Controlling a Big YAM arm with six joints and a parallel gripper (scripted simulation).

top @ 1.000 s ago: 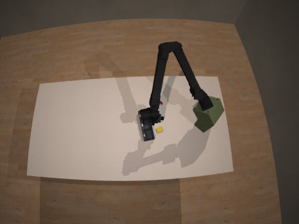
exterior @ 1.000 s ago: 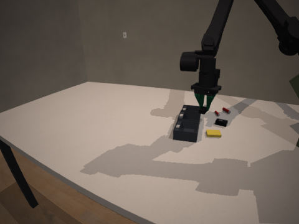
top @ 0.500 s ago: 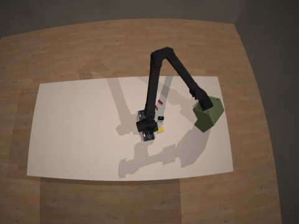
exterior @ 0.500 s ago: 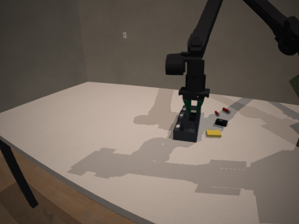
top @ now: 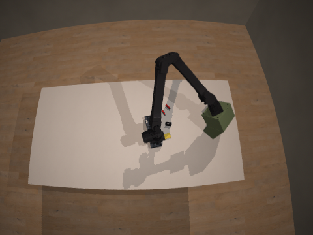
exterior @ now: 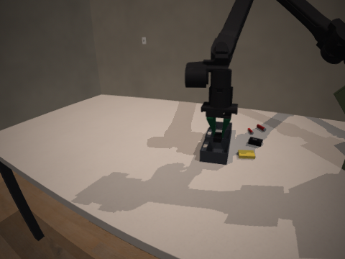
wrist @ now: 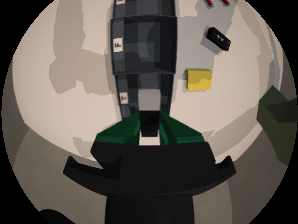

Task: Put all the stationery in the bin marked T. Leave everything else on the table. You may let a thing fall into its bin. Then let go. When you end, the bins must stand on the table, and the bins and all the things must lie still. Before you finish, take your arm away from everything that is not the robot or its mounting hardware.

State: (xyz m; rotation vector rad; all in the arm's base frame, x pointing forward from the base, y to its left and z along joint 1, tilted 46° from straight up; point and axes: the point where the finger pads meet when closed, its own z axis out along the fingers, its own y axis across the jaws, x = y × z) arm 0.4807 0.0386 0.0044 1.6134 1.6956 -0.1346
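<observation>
My gripper is now 100 mm past the yellow block, 70 mm above it and 20 mm to the left of it. The rest, counted from my hand: black item (10 mm to the right); then three joined bins (90 mm to the right, 60 mm below).
</observation>
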